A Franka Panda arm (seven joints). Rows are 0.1 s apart.
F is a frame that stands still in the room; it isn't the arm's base.
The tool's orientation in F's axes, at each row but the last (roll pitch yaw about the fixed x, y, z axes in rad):
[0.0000, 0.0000, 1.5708]
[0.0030, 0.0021, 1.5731]
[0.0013, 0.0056, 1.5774]
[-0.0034, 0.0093, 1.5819]
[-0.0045, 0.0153, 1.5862]
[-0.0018, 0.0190, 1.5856]
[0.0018, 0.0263, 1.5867]
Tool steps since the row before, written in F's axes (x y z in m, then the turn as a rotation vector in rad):
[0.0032, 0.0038, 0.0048, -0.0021, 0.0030, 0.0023]
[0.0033, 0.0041, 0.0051, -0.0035, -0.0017, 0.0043]
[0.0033, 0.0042, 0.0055, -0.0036, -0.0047, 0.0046]
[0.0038, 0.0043, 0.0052, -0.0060, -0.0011, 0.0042]
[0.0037, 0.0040, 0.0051, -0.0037, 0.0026, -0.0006]
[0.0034, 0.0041, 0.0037, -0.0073, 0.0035, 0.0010]
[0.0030, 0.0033, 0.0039, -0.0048, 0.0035, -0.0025]
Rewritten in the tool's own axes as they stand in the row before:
[0.0038, -0.0032, 0.0048, 0.0030, 0.0021, 0.0023]
[0.0041, -0.0033, 0.0051, -0.0017, 0.0035, 0.0043]
[0.0041, -0.0033, 0.0055, -0.0047, 0.0036, 0.0046]
[0.0042, -0.0039, 0.0052, -0.0011, 0.0060, 0.0042]
[0.0039, -0.0038, 0.0051, 0.0027, 0.0037, -0.0005]
[0.0040, -0.0035, 0.0038, 0.0036, 0.0072, 0.0011]
[0.0031, -0.0030, 0.0040, 0.0036, 0.0047, -0.0024]

